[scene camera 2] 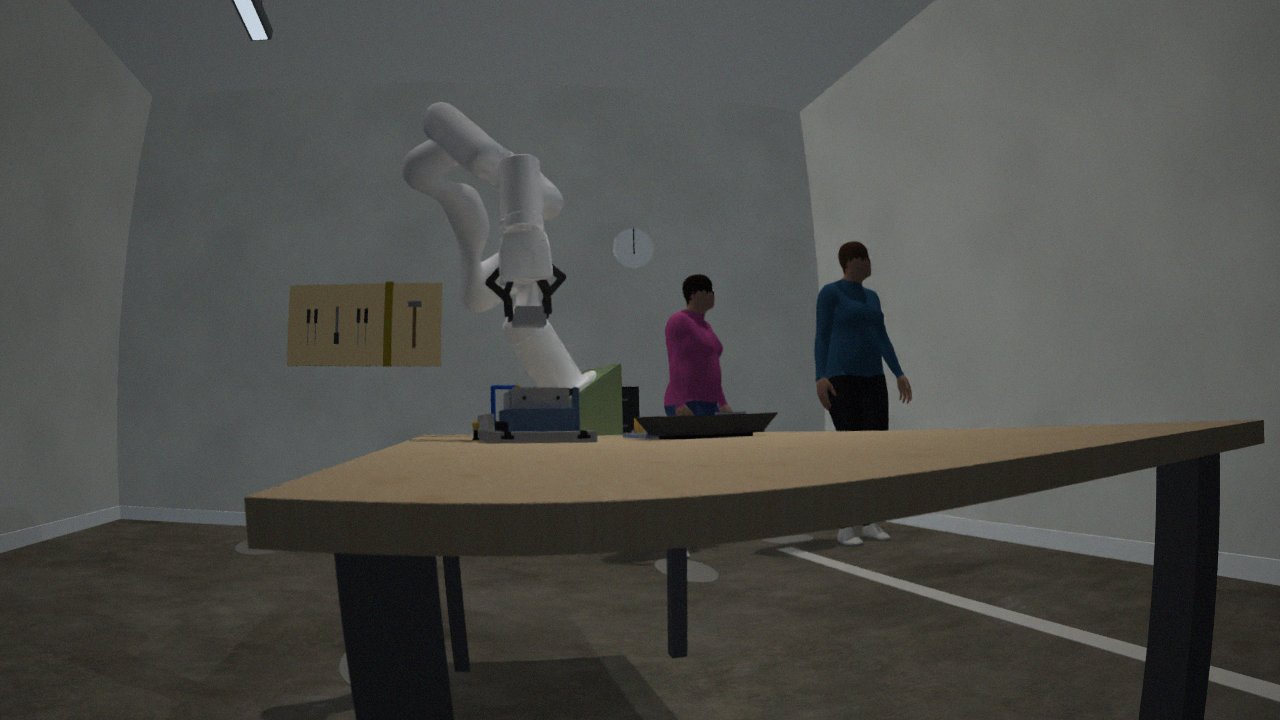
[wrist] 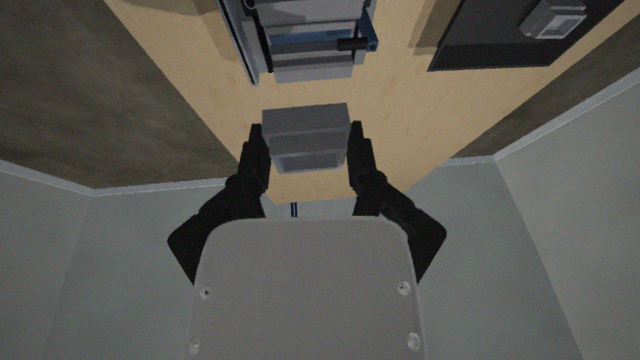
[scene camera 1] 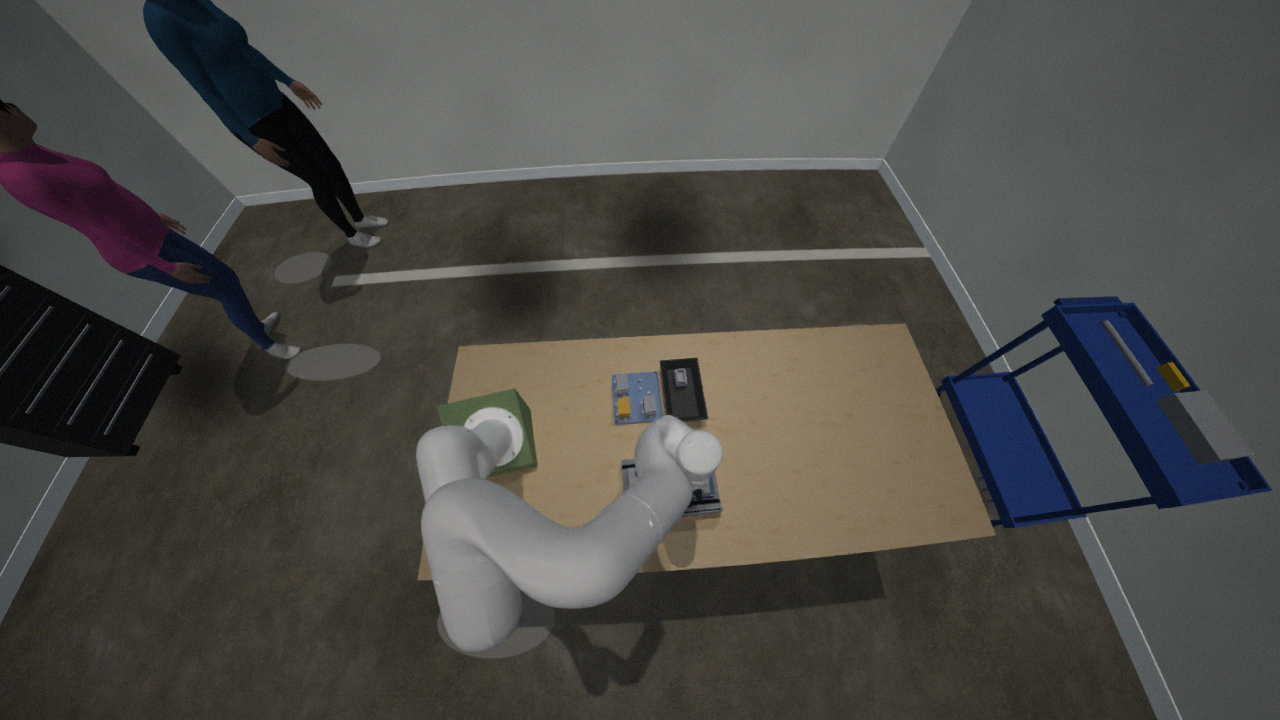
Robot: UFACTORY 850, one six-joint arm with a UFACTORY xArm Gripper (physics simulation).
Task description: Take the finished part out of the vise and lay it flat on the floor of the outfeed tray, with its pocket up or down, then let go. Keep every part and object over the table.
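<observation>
My gripper (scene camera 2: 528,313) (wrist: 307,135) is shut on the finished part (scene camera 2: 529,316) (wrist: 306,120), a grey block with a pocket, and holds it in the air well above the vise. The vise (scene camera 2: 538,418) (wrist: 310,12) is blue and grey and stands on the table; in the scene camera 1 view the arm covers most of it. The black outfeed tray (scene camera 1: 685,404) (scene camera 2: 707,426) (wrist: 480,55) lies on the table beyond the vise. Another grey part (scene camera 1: 681,377) (wrist: 555,21) with a pocket lies in it, towards its far end in the scene camera 1 view.
A blue board (scene camera 1: 636,417) with grey blocks and a yellow block (scene camera 1: 623,407) lies beside the tray. The arm's green base block (scene camera 1: 526,436) (scene camera 2: 608,400) stands at one end of the table (scene camera 1: 832,429). A blue cart (scene camera 1: 1011,447) and two people are off the table.
</observation>
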